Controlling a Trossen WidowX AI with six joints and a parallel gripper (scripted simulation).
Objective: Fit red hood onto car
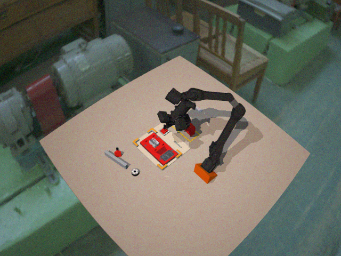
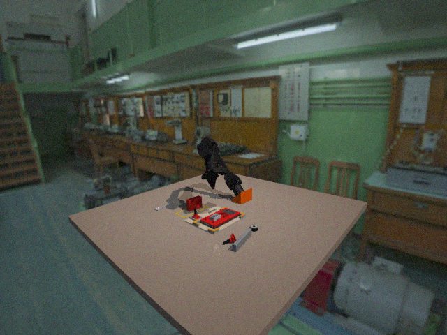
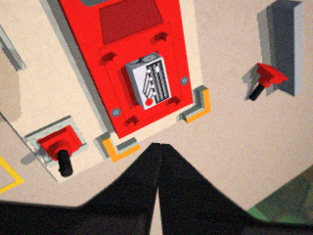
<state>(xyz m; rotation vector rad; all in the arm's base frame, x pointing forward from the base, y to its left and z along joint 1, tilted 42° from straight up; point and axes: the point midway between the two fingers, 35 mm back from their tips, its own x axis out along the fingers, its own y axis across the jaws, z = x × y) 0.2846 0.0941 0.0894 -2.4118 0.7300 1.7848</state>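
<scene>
My gripper tip is 2 cm past the red hood, 17 cm to the left of it and 13 cm above it. The rest, counted from my gripper tip: grey engine block (5 cm ahead, 5 cm to the left, 14 cm below); then beige jig (2 cm ahead, 3 cm to the left, 15 cm below); then small round wheel (1 cm behind, 25 cm to the left, 16 cm below).
</scene>
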